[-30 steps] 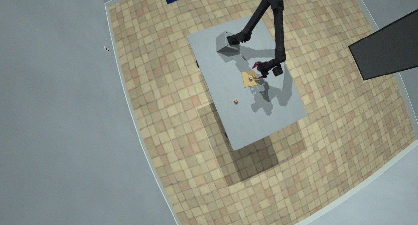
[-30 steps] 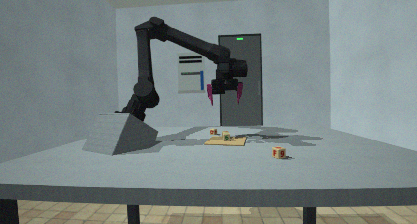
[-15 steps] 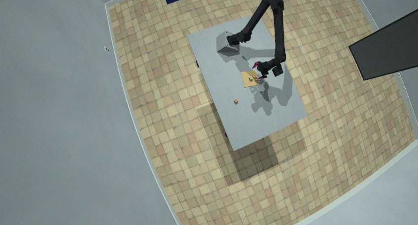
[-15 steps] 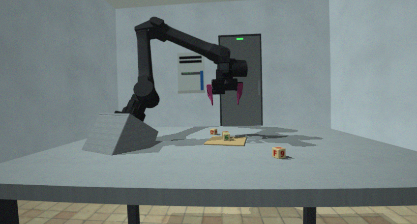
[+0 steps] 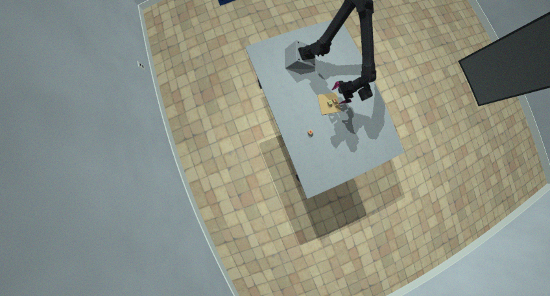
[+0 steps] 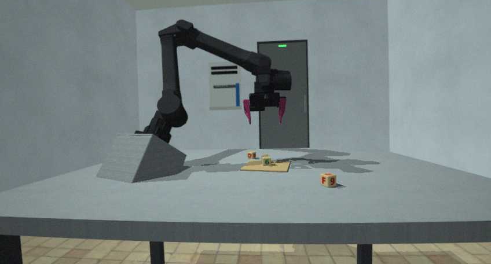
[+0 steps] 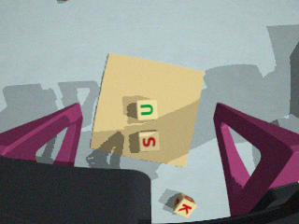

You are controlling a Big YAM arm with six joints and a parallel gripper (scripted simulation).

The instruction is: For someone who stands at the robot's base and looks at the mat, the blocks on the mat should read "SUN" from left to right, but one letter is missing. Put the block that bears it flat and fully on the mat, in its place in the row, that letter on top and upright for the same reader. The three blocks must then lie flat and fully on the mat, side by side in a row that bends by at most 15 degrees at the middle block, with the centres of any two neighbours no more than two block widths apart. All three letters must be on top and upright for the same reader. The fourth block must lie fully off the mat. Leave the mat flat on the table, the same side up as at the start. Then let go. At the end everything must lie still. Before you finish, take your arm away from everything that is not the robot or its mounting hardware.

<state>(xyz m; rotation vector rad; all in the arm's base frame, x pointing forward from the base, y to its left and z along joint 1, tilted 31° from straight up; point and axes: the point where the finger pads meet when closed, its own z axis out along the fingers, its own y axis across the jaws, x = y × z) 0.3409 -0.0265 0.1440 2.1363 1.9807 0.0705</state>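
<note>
Now: the wooden block 140 mm ahead of my hand, 210 mm to the right of it and 130 mm below it. The rest, counted from my hand: mat (10 mm to the right, 150 mm below).
</note>
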